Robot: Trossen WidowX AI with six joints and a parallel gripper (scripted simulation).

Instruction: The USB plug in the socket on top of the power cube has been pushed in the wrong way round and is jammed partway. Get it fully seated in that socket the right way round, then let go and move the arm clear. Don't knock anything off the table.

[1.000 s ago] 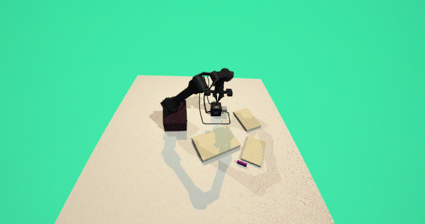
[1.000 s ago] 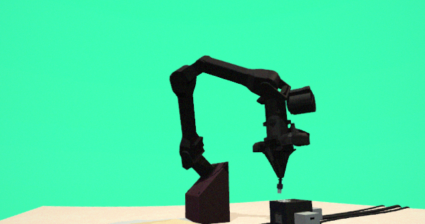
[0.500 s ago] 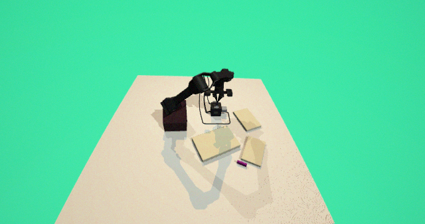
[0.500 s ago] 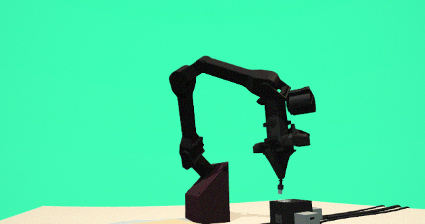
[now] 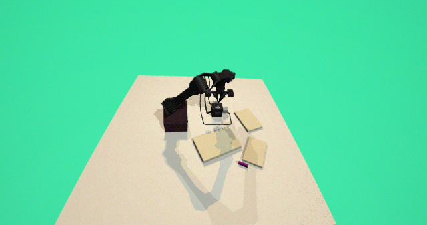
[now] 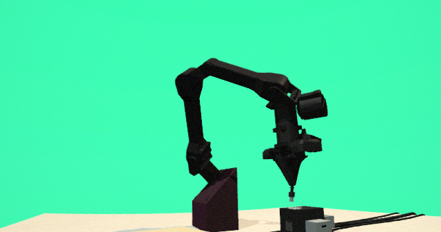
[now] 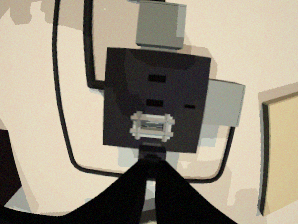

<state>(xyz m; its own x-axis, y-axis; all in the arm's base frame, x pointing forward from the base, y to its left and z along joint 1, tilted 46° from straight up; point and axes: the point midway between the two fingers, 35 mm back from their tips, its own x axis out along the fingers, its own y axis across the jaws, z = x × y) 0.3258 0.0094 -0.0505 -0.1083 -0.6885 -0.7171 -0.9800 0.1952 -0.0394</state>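
Now: the metal-rimmed socket 60 mm below my gripper tip. From my gripper tip the other things lie so: small purple piece 60 mm ahead, 420 mm to the right, 120 mm below; then usb plug 20 mm below.
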